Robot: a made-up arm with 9 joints. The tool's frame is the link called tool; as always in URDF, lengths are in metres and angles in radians. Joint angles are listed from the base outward.
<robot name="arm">
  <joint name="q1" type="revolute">
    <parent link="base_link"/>
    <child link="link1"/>
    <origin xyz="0.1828 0.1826 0.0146" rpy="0 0 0"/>
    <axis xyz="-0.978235 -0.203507 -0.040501"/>
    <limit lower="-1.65" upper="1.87"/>
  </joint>
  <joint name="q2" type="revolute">
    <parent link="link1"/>
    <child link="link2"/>
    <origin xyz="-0.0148 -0.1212 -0.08" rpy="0 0 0"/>
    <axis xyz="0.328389 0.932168 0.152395"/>
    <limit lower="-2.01" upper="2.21"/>
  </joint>
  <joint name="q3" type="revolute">
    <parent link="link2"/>
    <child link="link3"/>
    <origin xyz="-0.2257 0.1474 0.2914" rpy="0 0 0"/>
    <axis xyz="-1 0 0"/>
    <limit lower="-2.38" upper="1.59"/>
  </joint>
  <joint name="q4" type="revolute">
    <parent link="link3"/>
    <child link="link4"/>
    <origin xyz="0.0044 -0.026 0.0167" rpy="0 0 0"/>
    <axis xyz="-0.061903 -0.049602 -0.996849"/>
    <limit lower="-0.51" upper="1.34"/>
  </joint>
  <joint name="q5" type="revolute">
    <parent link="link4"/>
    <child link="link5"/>
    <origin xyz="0.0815 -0.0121 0.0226" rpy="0 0 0"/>
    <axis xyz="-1 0 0"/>
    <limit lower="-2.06" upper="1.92"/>
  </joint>
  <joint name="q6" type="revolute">
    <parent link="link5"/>
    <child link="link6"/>
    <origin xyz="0.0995 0.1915 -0.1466" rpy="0 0 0"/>
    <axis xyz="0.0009 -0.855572 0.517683"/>
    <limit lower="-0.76" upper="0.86"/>
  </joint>
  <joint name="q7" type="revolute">
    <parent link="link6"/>
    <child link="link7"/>
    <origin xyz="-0.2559 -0.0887 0.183" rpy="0 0 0"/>
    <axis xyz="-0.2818 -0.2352 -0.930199"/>
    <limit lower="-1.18" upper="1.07"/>
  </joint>
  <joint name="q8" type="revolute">
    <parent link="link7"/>
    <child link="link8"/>
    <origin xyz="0.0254 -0.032 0.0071" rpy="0 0 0"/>
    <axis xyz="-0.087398 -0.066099 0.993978"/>
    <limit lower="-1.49" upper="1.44"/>
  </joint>
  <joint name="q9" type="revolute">
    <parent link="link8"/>
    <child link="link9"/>
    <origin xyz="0.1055 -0.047 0.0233" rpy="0 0 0"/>
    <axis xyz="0 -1 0"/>
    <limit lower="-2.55" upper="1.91"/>
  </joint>
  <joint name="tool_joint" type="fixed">
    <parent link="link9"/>
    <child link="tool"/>
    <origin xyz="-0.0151 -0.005 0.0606" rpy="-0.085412 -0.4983 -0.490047"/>
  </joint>
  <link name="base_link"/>
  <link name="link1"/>
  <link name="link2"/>
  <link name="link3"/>
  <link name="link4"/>
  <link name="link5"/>
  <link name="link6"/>
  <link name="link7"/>
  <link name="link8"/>
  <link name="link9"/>
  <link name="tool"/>
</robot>
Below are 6 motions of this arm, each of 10 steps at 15 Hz.
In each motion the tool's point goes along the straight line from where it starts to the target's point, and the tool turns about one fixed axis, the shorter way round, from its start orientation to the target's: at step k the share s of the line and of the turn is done. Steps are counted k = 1, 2, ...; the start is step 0. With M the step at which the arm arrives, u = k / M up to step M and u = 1 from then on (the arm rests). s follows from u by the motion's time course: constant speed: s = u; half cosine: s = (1 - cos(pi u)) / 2; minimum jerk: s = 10 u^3 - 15 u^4 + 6 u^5.
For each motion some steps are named. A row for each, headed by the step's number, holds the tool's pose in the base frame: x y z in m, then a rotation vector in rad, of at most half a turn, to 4 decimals.
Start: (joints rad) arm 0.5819 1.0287 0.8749 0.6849 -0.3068 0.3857 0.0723 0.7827 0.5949
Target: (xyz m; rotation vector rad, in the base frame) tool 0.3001 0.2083 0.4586 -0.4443 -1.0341 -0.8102
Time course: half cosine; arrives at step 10
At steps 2, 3, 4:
2: 0.2852 0.3274 0.3802 -0.5855 -0.7802 0.4587
3: 0.2870 0.3128 0.3898 -0.5765 -0.8238 0.3058
4: 0.2893 0.2945 0.4019 -0.5618 -0.8738 0.1119

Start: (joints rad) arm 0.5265 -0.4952 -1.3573 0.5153 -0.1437 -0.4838 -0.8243 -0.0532 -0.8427
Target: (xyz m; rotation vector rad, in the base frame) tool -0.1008 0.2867 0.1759 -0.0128 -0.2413 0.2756
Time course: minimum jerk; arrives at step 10
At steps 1, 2, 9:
1: 0.0250 0.2218 0.2029 0.6245 0.4129 0.4321
2: 0.0187 0.2251 0.2015 0.5930 0.3798 0.4253
9: -0.0997 0.2861 0.1761 -0.0073 -0.2357 0.2771

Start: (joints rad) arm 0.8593 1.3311 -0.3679 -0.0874 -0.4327 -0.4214 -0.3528 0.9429 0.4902
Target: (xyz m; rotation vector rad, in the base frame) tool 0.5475 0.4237 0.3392 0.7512 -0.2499 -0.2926
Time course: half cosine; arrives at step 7
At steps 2, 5, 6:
2: 0.5787 0.2569 0.3494 0.8464 0.0189 -0.6048
5: 0.5547 0.3850 0.3416 0.7751 -0.1886 -0.3653
6: 0.5494 0.4135 0.3398 0.7576 -0.2338 -0.3117

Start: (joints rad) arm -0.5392 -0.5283 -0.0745 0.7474 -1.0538 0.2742 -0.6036 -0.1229 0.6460
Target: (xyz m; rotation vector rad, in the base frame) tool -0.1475 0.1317 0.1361 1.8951 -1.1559 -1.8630
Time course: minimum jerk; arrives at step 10
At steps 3, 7, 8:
3: -0.1782 0.1318 0.1763 1.4591 -1.5979 -1.5853
7: -0.1535 0.1317 0.1439 1.8138 -1.2522 -1.8141
8: -0.1496 0.1317 0.1389 1.8664 -1.1907 -1.8460

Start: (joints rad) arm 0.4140 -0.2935 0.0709 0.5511 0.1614 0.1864 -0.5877 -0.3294 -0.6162
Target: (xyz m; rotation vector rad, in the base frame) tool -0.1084 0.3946 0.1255 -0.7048 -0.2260 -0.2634
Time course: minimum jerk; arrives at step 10
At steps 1, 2, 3, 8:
1: -0.0640 0.3270 0.2102 -0.8030 -0.3208 -0.7644
2: -0.0662 0.3304 0.2060 -0.7987 -0.3162 -0.7393
3: -0.0709 0.3376 0.1970 -0.7895 -0.3064 -0.6858
8: -0.1058 0.3907 0.1305 -0.7113 -0.2317 -0.2925

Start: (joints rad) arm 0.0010 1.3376 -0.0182 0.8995 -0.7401 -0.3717 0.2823 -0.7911 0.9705
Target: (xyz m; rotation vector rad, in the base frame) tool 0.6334 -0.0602 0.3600 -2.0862 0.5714 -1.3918
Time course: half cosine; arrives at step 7
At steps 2, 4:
2: 0.5547 -0.0727 0.3660 -1.8117 0.5043 -1.3967
4: 0.5957 -0.0662 0.3629 -1.9543 0.5393 -1.3965

